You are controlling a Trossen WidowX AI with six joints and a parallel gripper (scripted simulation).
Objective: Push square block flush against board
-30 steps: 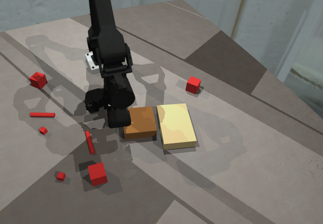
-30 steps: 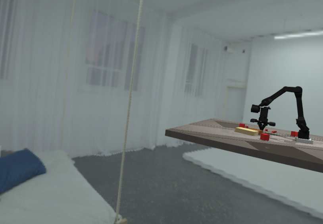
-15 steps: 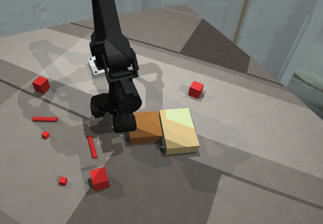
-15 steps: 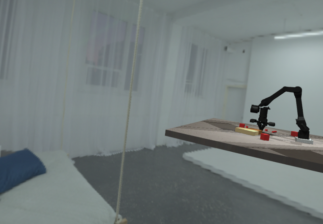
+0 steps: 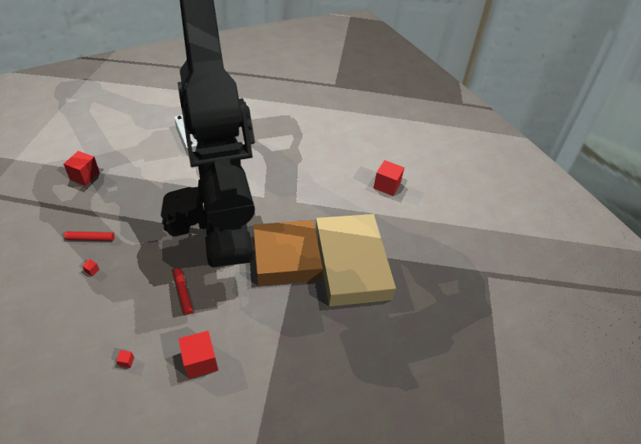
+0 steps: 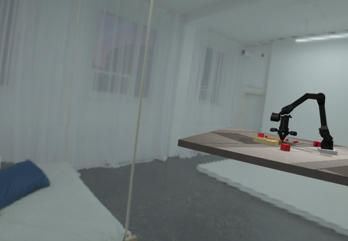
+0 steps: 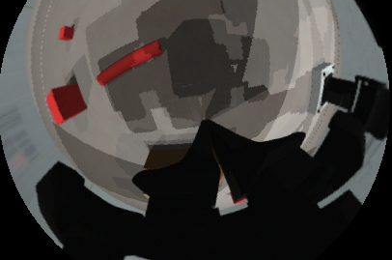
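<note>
The square block lies 6 cm ahead of my gripper tip, 7 cm to the left of it and 1 cm above it. Also, from my gripper tip: board: 11 cm ahead, 16 cm to the left, 1 cm above.
</note>
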